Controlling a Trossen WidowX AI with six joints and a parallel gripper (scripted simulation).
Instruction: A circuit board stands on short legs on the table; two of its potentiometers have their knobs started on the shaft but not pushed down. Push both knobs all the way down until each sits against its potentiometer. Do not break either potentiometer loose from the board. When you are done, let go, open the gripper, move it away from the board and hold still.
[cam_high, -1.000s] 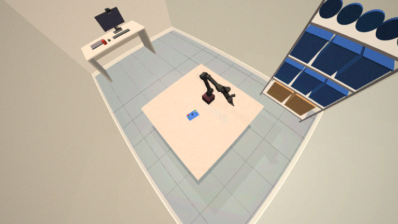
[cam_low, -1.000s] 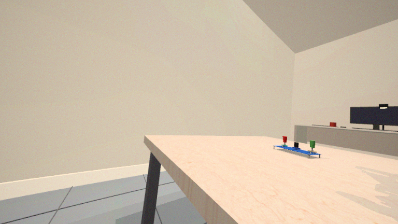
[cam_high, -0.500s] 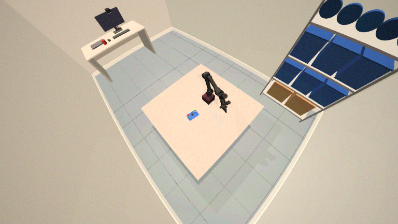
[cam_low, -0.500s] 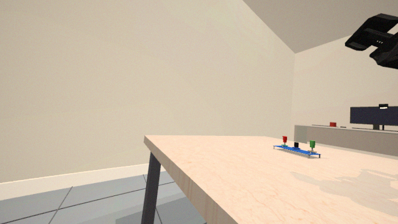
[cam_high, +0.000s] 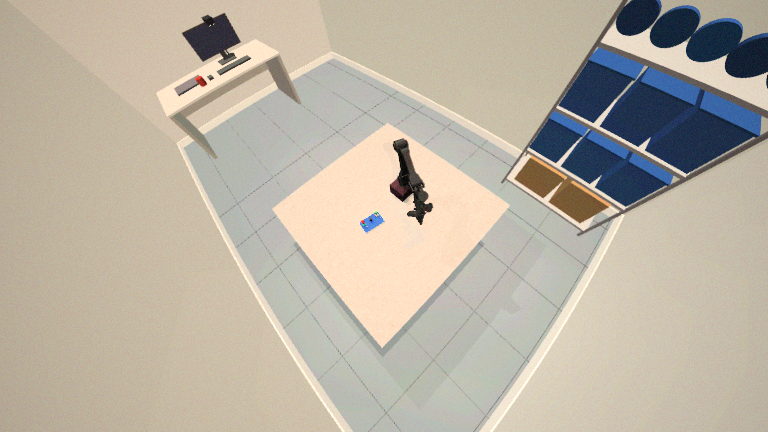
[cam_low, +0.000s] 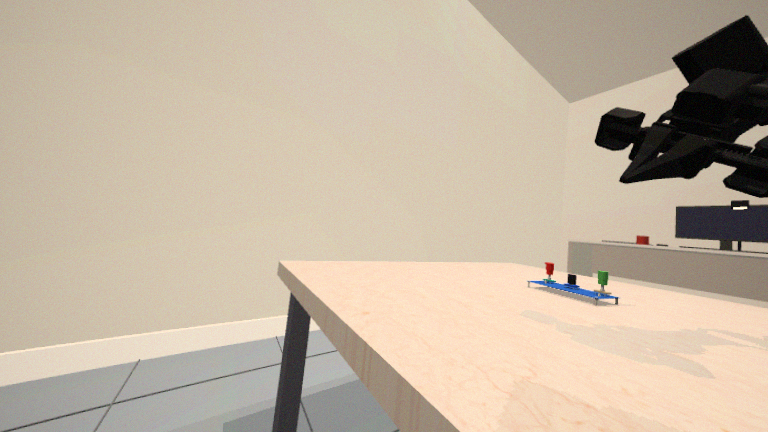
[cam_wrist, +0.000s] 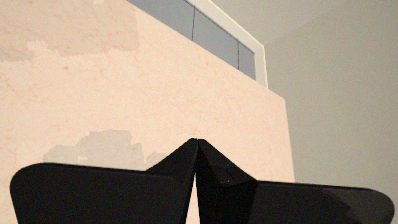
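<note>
Now: the green knob 310 mm to the right of my gripper tip, 170 mm below it and 140 mm ahead of it. The rest, counted from my gripper tip: red knob 300 mm to the right, 260 mm ahead, 160 mm below.
</note>
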